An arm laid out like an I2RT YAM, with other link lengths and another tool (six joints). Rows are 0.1 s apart.
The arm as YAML. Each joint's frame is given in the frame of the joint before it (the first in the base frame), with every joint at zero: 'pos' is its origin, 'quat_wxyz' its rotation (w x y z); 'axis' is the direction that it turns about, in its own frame. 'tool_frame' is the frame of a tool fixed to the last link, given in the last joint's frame.
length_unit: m
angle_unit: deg
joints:
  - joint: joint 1
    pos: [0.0, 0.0, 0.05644]
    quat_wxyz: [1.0, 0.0, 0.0, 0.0]
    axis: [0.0, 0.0, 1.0]
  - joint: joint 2
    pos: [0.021, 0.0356, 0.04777]
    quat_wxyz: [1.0, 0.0, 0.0, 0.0]
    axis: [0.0, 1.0, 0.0]
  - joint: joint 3
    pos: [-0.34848, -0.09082, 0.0]
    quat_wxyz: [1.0, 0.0, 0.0, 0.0]
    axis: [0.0, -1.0, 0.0]
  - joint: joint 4
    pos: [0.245, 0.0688, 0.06]
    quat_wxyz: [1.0, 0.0, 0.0, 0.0]
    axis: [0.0, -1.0, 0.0]
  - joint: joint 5
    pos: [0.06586, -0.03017, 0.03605]
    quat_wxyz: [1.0, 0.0, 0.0, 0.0]
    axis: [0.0, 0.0, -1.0]
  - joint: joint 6
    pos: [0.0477, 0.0, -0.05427]
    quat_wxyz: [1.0, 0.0, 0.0, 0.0]
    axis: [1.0, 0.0, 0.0]
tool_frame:
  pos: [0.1, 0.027, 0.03]
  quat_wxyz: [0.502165, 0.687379, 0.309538, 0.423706]
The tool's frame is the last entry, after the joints.
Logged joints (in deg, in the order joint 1, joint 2, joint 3, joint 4, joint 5, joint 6), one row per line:
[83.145 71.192 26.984 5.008 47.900 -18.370]
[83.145 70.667 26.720 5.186 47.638 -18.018]
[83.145 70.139 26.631 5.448 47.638 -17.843]
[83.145 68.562 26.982 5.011 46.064 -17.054]
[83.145 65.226 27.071 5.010 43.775 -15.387]
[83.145 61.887 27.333 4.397 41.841 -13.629]
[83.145 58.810 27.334 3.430 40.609 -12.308]
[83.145 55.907 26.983 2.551 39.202 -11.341]
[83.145 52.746 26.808 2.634 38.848 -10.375]
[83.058 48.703 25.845 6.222 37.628 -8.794]
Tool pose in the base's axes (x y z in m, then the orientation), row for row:
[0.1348 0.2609 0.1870 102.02 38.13 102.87]
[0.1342 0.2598 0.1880 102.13 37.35 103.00]
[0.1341 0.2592 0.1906 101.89 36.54 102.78]
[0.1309 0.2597 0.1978 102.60 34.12 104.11]
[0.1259 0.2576 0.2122 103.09 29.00 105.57]
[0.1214 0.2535 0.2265 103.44 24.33 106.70]
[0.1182 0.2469 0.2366 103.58 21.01 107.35]
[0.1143 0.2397 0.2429 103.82 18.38 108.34]
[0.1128 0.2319 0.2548 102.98 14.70 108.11]
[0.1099 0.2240 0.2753 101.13 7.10 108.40]
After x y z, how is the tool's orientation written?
As angles about the fixed x, y, z axes (roll, pitch, yaw), in degrees.
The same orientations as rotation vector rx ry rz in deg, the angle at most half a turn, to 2 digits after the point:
[39.99 94.51 41.26]
[40.59 94.58 41.89]
[41.24 94.32 42.56]
[42.64 95.17 44.87]
[45.95 95.86 49.57]
[49.08 96.35 53.78]
[51.37 96.53 56.74]
[52.92 97.04 59.30]
[55.56 95.91 62.68]
[60.46 93.54 70.16]

